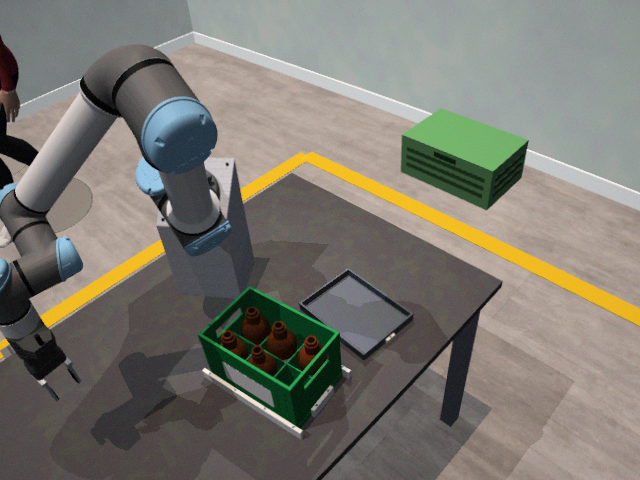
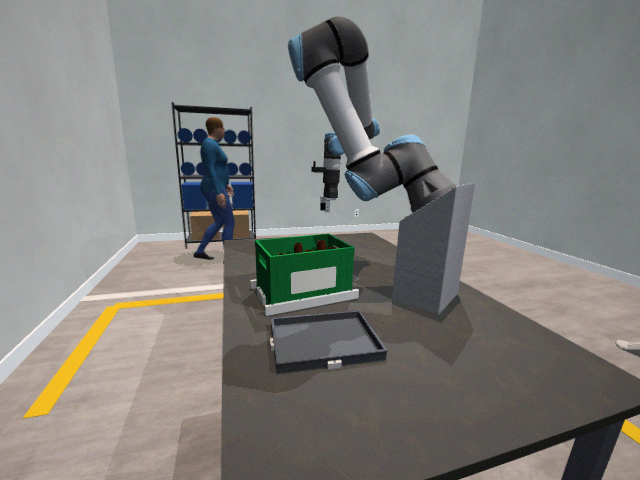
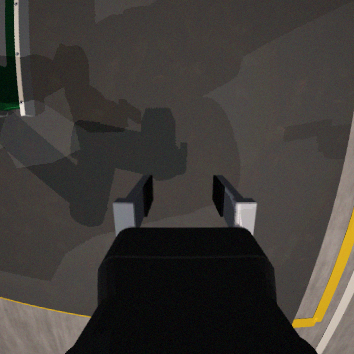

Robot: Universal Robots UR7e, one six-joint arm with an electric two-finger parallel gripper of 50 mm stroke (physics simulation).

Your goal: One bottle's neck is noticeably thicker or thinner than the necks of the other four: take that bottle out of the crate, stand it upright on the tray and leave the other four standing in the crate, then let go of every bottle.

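Places are measured from the arm's base along level axes (x ahead, y left, z up), in centimetres.
Where they show: gripper, between the fingertips: [image 1: 66, 388] [image 2: 324, 211] [image 3: 182, 187]; arm's base, origin of its link: [image 2: 435, 202].
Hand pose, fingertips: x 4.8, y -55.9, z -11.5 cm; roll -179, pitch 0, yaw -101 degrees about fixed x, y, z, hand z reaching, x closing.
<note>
Each offset is from my fingertips to the top centre of the thing. "*": to the spot under its first point. Level surfaces: height alone.
The green crate {dy +33.9, dx +30.3, dz -2.7 cm} [image 1: 323, 381] [image 2: 276, 279] [image 3: 9, 82] stands on the table and holds several brown bottles upright: one at the back left [image 1: 254, 327], one in the middle [image 1: 281, 342], one at the left [image 1: 232, 345], one at the front {* dy +28.8, dx +31.1, dz -6.6 cm} [image 1: 261, 361] and one at the right [image 1: 310, 356]. The front right compartment holds no bottle. Which neck differs, I cannot tell at this size. The dark grey tray {* dy +62.0, dx +40.7, dz -19.8 cm} [image 1: 361, 312] [image 2: 325, 338] lies flat beside the crate, bare. My gripper [image 1: 67, 390] [image 2: 324, 210] [image 3: 182, 187] is open and empty, above the table, well to the side of the crate.
White rails [image 1: 253, 403] [image 2: 312, 302] [image 3: 19, 60] run along the crate's base. The arm's grey pedestal [image 1: 204, 263] [image 2: 421, 263] stands beside the table {dz -20.3 cm} [image 1: 330, 217] [image 2: 413, 413]. A green box [image 1: 460, 139] is beyond the table. A person [image 2: 214, 175] stands by a shelf rack [image 2: 211, 109].
</note>
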